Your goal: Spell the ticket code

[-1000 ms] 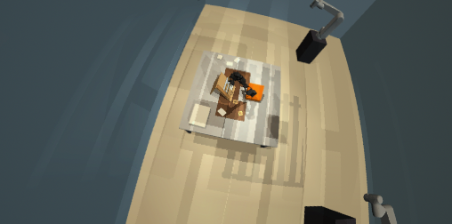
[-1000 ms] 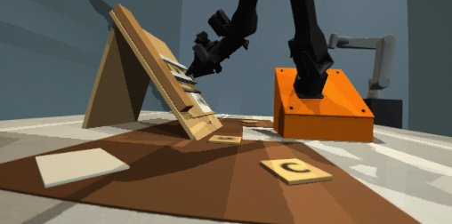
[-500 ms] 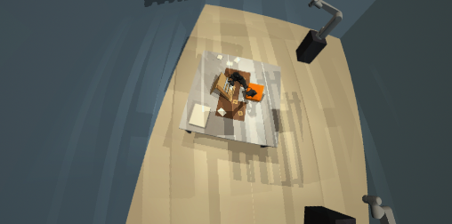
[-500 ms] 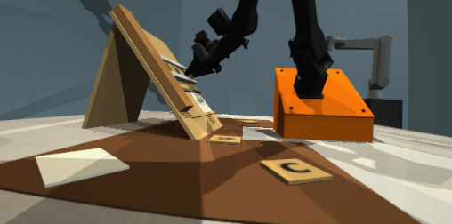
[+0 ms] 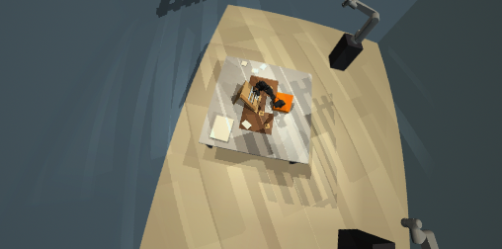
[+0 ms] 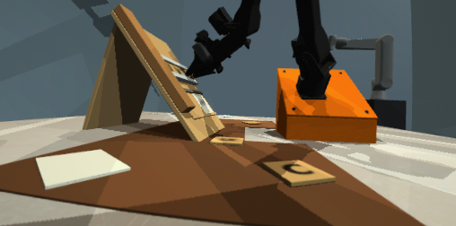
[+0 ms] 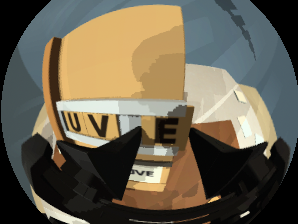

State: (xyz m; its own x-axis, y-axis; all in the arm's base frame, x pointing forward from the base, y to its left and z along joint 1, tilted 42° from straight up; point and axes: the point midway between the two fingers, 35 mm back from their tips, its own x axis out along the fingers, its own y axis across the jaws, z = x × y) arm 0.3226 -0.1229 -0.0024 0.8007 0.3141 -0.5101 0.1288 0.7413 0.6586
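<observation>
Now: the tan tile marked v 80 mm to the left of my gripper tip and 10 mm ahead of it. Round my gripper tip: u tile: 140 mm to the left, 20 mm ahead; brown mat: 160 mm below, 150 mm behind, 90 mm to the left; e tile: right at my gripper tip.
</observation>
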